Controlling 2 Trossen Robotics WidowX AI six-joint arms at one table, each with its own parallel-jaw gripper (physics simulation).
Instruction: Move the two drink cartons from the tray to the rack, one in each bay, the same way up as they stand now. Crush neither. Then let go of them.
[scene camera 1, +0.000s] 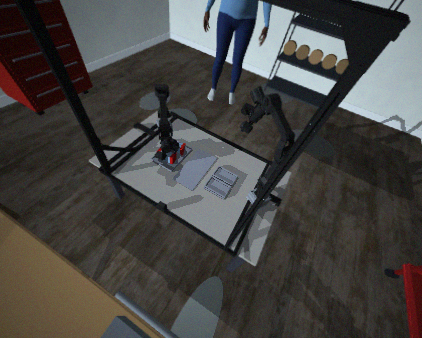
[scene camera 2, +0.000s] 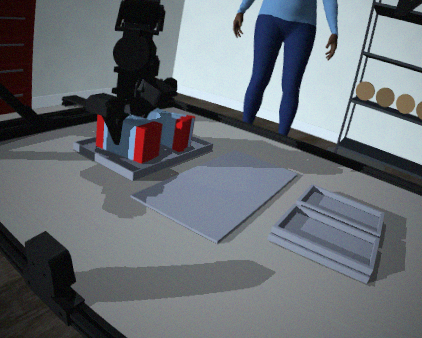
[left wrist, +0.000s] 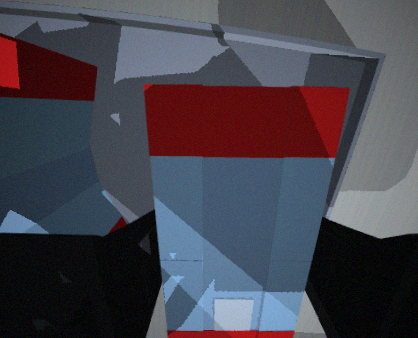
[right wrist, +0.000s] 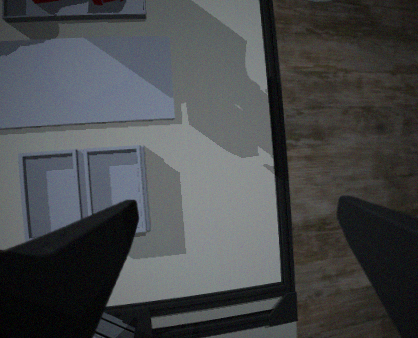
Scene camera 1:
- flat grey mat
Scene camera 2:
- left gripper
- flat grey mat
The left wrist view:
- left gripper
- grey tray
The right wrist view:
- right gripper
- flat grey mat
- grey tray
